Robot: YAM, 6 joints.
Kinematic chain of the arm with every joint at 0, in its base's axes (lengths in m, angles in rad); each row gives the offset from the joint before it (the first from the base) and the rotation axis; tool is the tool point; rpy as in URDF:
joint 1: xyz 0 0 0.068 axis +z
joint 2: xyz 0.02 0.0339 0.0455 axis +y
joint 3: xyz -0.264 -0.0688 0 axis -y
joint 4: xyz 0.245 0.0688 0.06 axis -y
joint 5: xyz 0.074 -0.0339 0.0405 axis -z
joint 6: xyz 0.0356 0 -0.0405 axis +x
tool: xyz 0 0 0 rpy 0 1.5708 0
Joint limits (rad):
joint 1: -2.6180..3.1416
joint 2: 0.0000..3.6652
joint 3: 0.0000..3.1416
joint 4: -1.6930..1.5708
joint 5: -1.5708..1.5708
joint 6: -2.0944..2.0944
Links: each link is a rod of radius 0.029 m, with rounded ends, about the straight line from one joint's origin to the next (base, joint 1, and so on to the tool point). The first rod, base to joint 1, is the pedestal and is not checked.
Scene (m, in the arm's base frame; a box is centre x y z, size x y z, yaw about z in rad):
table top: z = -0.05
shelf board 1: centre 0 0.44 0.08 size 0.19 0.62 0.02 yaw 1.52
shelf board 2: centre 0 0.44 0.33 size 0.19 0.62 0.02 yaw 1.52
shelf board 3: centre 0 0.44 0.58 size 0.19 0.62 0.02 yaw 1.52
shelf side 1: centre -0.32 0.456 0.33 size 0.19 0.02 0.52 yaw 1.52
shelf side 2: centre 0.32 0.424 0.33 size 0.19 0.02 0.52 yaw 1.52
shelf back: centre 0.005 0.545 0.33 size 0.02 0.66 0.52 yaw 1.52
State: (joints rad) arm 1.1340 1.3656 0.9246 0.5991 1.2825 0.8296
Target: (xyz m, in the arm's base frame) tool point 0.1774 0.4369 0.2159
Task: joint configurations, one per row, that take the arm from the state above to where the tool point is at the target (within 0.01 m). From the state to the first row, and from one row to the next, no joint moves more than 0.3 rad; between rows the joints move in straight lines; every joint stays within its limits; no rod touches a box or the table.
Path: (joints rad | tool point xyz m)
1: 1.0133 1.5082 0.7865 0.5844 1.0904 0.8687 | 0.1943 0.2520 0.2478
2: 1.0063 1.6595 0.8241 0.4683 1.1155 0.8705 | 0.2067 0.2667 0.2029
3: 0.9994 1.8108 0.8616 0.3522 1.1406 0.8723 | 0.2152 0.2750 0.1558
4: 1.1262 1.9624 1.1330 0.4780 1.1297 0.8509 | 0.2072 0.3601 0.1866
5: 1.2531 2.1140 1.4043 0.6038 1.1188 0.8296 | 0.1774 0.4369 0.2159

